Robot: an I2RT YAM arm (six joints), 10 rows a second.
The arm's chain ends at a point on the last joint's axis. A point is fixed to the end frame.
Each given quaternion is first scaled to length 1.
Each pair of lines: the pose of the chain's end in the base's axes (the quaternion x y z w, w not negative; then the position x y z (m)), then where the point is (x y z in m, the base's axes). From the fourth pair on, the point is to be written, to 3 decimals.
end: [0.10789, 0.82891, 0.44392, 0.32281, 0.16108, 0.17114, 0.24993]
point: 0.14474 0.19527 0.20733
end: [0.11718, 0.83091, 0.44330, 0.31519, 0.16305, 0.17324, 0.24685]
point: 0.14598 0.19772 0.20474
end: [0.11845, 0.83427, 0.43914, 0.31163, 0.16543, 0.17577, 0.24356]
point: 0.14795 0.19991 0.20143
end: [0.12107, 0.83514, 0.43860, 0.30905, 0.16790, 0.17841, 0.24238]
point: 0.150 0.203 0.200
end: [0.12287, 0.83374, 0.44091, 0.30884, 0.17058, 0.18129, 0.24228]
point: 0.153 0.206 0.200
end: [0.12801, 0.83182, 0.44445, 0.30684, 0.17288, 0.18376, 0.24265]
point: 0.155 0.209 0.201
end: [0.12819, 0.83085, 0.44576, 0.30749, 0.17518, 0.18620, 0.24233]
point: 0.157 0.211 0.201
